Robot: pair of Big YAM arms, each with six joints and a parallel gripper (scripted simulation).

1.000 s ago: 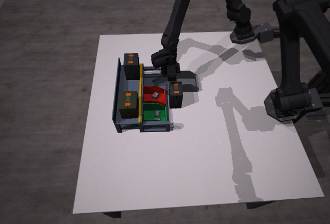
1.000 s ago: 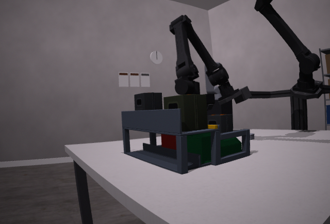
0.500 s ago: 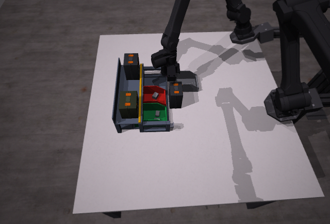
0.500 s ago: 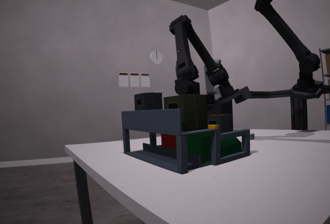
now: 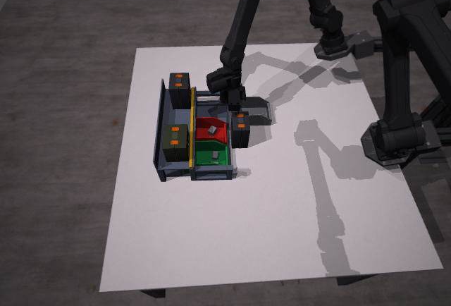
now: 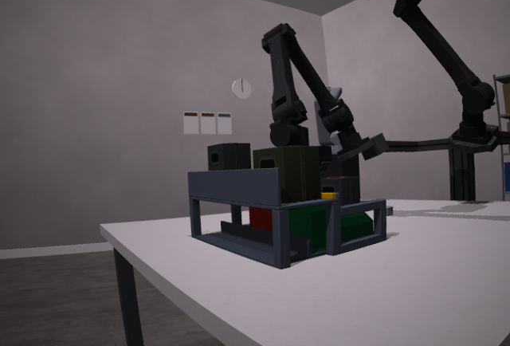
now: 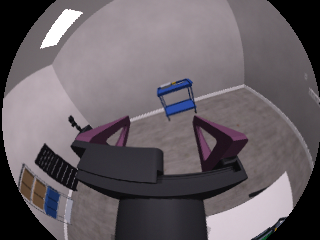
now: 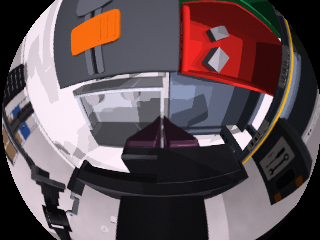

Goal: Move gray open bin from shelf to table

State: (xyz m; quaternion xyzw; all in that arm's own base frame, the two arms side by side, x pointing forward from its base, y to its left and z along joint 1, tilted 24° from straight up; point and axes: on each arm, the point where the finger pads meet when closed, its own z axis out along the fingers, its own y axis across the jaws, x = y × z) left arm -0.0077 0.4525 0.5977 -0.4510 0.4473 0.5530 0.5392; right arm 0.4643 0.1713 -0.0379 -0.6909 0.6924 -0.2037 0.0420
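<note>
The gray bin lies 80 mm behind my right hand, 30 mm below it and 10 mm to the left of it. From my right hand the other things lie so: green bin (210 mm to the left, 140 mm ahead, 20 mm below); then red bin (120 mm ahead, 90 mm to the left, 20 mm below); then shelf (150 mm ahead, 90 mm to the left).
</note>
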